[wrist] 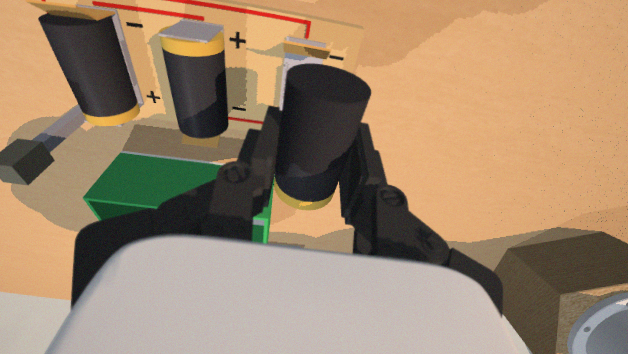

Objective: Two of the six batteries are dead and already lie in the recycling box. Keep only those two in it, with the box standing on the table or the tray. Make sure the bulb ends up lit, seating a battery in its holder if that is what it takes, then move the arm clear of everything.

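Places are measured from the arm's base along level axes (x right, y ahead, z up), in metres.
Where they show: gripper, fingertip midpoint: [313,137]; arm's base, origin of the base link: [617,332].
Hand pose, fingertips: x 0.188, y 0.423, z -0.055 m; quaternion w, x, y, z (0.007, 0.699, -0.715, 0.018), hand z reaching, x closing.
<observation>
Things, the pixels of their top centre, and the offset from my fingertips. "*": a spot on its surface instead.
- black battery, middle of its top: [315,167] dx +0.005, dy +0.000, dz +0.028 m
- right-hand holder, surface spot: [306,50] * dx +0.031, dy +0.009, dz -0.038 m
- second battery, middle of its top: [78,81] dx -0.002, dy +0.139, dz -0.030 m
- third battery, middle of its top: [189,96] dx -0.003, dy +0.074, dz -0.030 m
- green box, middle of its top: [187,240] dx -0.147, dy +0.097, dz -0.016 m
- light board, surface spot: [345,37] * dx +0.035, dy -0.016, dz -0.066 m
- lever with a dark block, surface spot: [26,161] * dx -0.033, dy +0.159, dz +0.008 m
My gripper [313,137] is shut on a black battery [322,127] with a yellow end, its yellow end toward the bottom of the view. The held battery is in front of the right-hand holder [306,50] and hides most of it. A second battery [92,65] sits in the left holder, yellow end down. A third battery [197,85] sits in the middle holder, yellow end up. The green box [160,175] is below the holders, partly hidden by the left finger; its contents are hidden. The bulb does not show.
The holders are on a light board [345,37] with red lines and plus and minus marks. A lever with a dark block [26,161] sticks out at the left. A brown wooden block [570,260] with a round grey metal part [607,325] stands at lower right.
</observation>
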